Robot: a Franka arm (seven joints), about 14 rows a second.
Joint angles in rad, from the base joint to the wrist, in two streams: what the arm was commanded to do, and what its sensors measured. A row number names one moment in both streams.
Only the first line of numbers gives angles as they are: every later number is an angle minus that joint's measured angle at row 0.
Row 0, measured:
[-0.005 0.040 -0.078 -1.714 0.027 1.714 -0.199]
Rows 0 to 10, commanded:
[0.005 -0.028 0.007 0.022 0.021 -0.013 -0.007]
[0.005 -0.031 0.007 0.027 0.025 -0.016 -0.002]
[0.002 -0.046 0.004 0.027 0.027 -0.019 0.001]
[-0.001 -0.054 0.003 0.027 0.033 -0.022 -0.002]
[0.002 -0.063 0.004 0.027 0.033 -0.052 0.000]
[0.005 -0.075 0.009 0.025 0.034 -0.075 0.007]
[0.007 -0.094 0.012 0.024 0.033 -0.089 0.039]
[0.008 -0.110 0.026 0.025 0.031 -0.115 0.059]
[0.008 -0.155 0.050 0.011 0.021 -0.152 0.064]
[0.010 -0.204 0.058 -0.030 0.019 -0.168 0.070]
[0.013 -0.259 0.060 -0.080 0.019 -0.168 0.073]
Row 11, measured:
[0.006 -0.119 0.041 0.019 0.008 -0.130 0.043]
